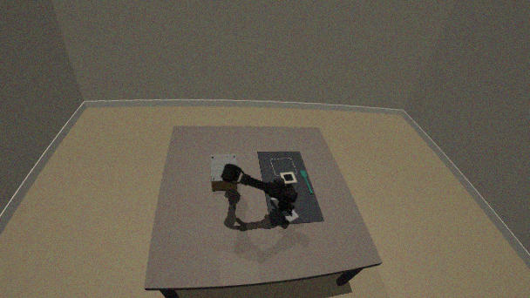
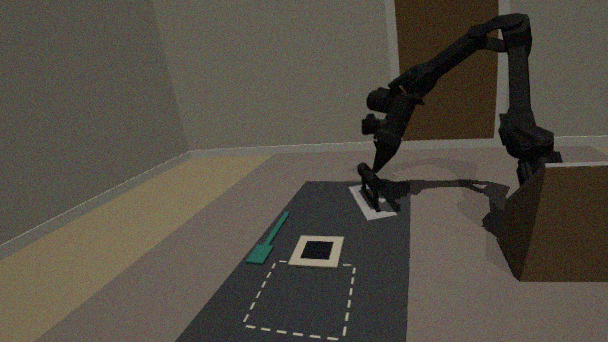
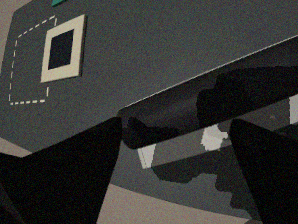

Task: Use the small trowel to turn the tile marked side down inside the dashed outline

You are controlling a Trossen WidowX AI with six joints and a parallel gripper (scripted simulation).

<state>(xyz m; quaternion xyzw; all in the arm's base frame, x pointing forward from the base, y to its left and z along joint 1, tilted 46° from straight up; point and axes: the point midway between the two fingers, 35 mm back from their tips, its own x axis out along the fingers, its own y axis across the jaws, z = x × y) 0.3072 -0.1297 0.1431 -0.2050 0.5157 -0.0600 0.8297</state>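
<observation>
My gripper tip is 1 cm short of the small trowel and 5 cm above it. Round my gripper tip: dark mat (8 cm ahead, 18 cm to the left, 11 cm below); then teal flat tool (22 cm ahead, 21 cm to the left, 8 cm below); then tile (9 cm ahead, 23 cm to the left, 8 cm below).
</observation>
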